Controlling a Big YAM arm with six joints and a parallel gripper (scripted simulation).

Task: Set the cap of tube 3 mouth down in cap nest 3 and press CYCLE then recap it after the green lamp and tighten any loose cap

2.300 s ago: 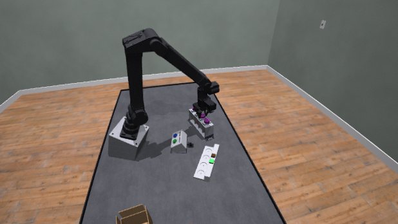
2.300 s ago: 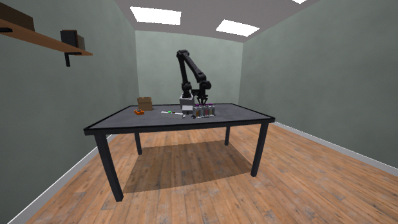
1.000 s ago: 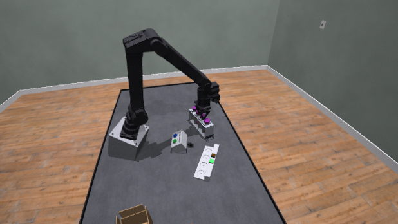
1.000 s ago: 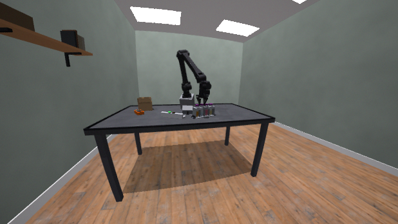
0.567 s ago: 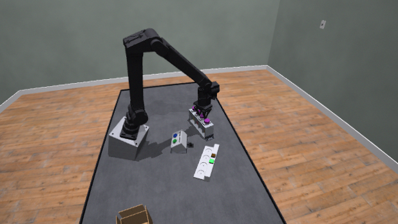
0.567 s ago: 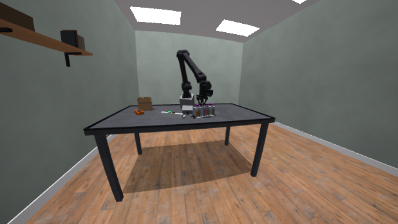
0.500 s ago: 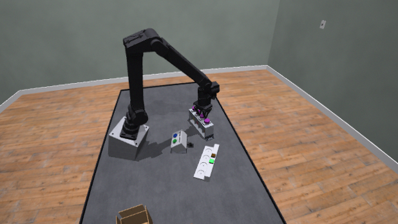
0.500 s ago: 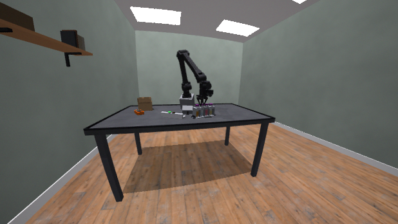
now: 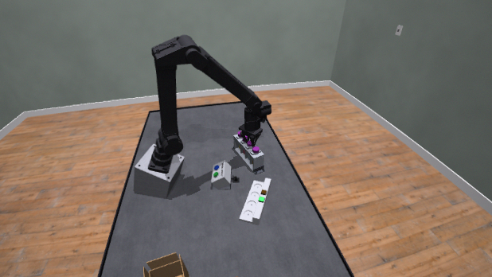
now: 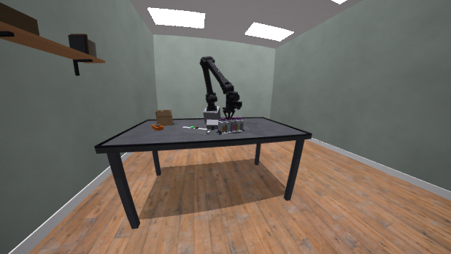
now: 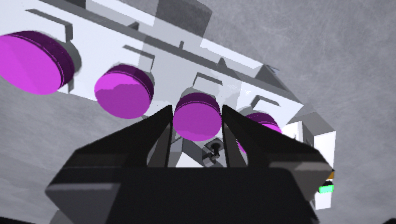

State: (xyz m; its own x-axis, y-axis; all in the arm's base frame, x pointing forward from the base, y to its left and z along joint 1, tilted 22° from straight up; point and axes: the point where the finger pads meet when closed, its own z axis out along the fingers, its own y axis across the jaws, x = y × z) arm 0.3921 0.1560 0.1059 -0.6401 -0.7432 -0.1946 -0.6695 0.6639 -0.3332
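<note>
Right now the cap is right at my hand. The rest, counted from my hand: blue key 170 mm behind, 110 mm to the right, 50 mm below; key housing 160 mm behind, 130 mm to the right, 70 mm below; green key 170 mm behind, 150 mm to the right, 50 mm below.
</note>
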